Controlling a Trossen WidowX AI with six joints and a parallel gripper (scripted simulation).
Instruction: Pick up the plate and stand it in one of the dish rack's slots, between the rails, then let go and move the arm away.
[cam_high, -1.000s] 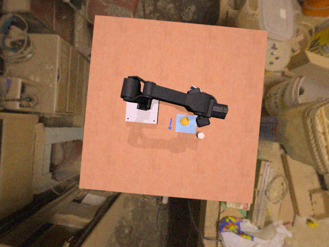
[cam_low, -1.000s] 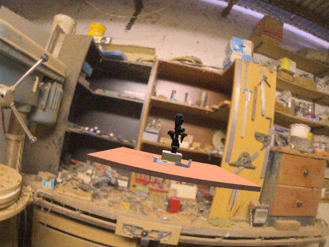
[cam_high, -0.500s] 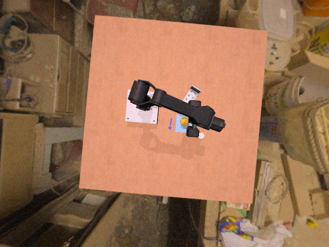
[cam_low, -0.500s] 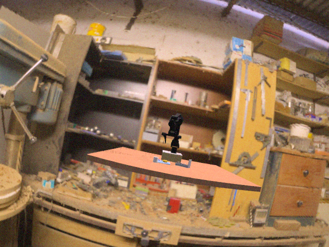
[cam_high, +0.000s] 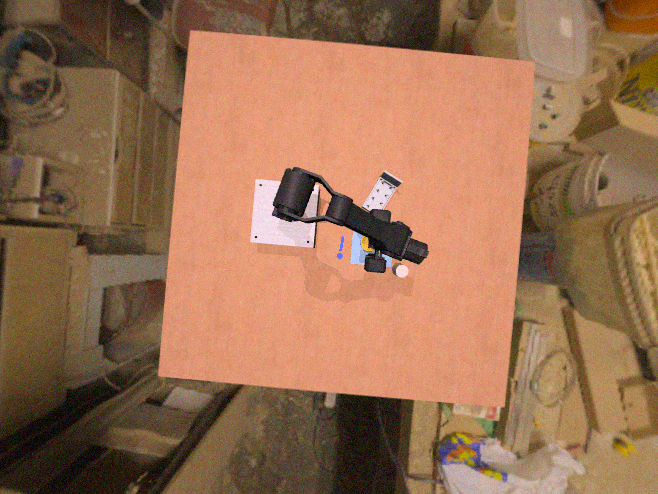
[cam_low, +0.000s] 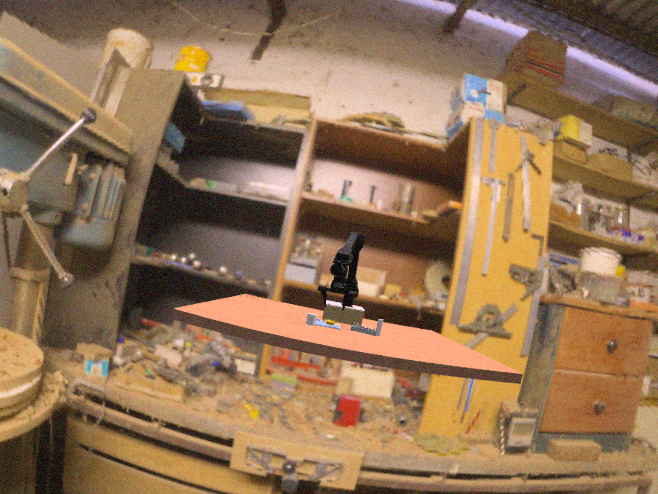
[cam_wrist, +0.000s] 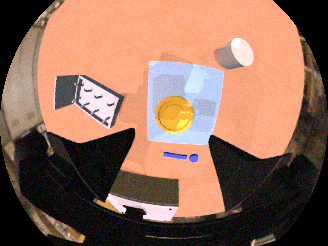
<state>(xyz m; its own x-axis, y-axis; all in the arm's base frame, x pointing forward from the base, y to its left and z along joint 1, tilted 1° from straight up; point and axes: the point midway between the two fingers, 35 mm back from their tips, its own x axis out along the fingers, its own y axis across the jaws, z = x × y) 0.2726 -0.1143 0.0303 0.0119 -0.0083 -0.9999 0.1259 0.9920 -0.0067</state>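
The yellow plate lies 7 cm below my gripper tip. Round my gripper tip: blue spoon (10 cm behind, 8 cm below, 3 cm to the right); then white cup (11 cm to the right, 11 cm ahead, 6 cm below); then light blue mat (8 cm below, 2 cm to the right, 1 cm ahead).
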